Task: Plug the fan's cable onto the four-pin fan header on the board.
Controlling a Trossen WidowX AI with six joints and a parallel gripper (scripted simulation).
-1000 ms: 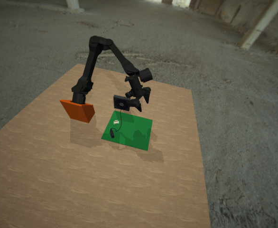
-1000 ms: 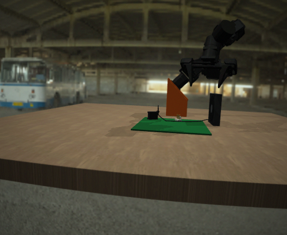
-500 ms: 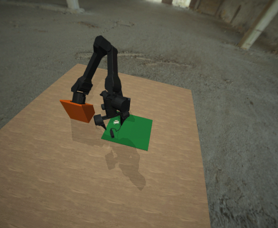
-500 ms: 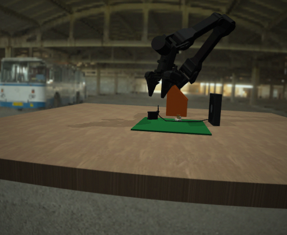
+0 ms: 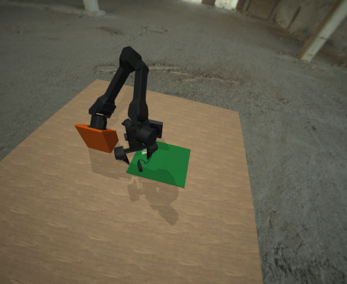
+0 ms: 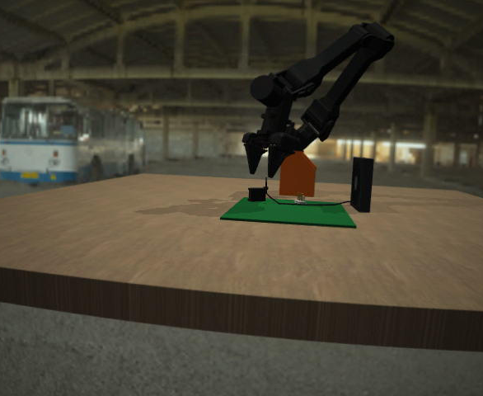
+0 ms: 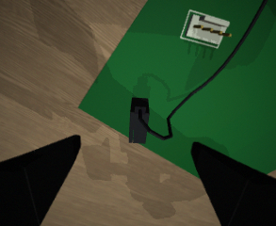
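Right now the black plug is 4 cm below my gripper tip, 1 cm to the right of it and 1 cm ahead of it. The rest, counted from my gripper tip: green board 10 cm ahead, 8 cm to the left, 8 cm below; then white four-pin fan header 10 cm to the left, 6 cm below; then black fan 23 cm to the left, 1 cm below, 1 cm behind.
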